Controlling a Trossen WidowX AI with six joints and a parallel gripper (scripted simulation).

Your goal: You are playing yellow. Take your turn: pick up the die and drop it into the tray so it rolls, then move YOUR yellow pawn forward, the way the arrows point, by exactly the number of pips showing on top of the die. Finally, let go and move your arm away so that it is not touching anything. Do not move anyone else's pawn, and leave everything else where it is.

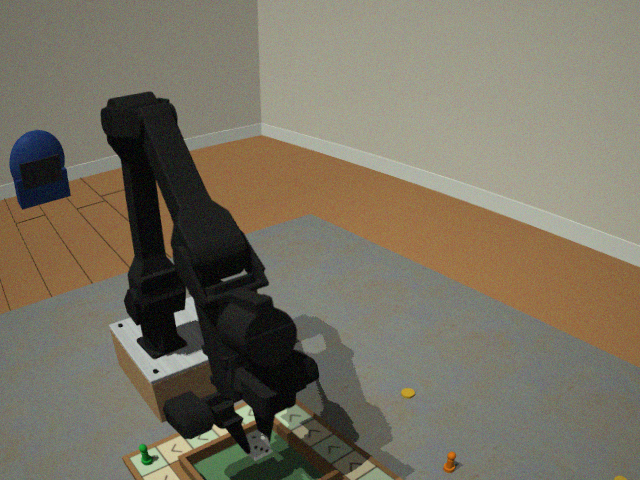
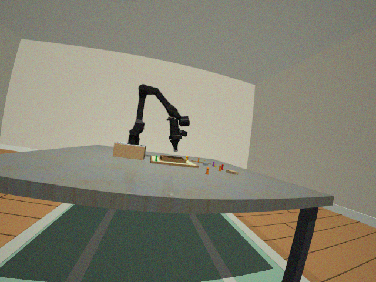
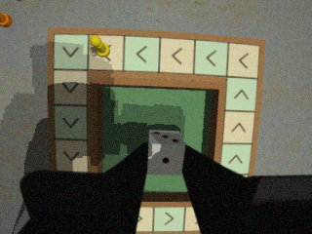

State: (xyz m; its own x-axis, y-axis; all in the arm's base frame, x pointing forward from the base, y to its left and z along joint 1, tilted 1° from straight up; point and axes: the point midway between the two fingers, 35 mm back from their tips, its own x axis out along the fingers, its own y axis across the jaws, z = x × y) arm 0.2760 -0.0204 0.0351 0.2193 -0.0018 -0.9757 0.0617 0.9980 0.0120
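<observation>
Right now my gripper tip is 100 mm short of the yellow pawn, 70 mm to the right of it and 60 mm above it. Round my gripper tip: green felt tray 80 mm below, 10 mm behind; then die right at my gripper tip; then green pawn 130 mm behind, 100 mm to the right, 60 mm below.
</observation>
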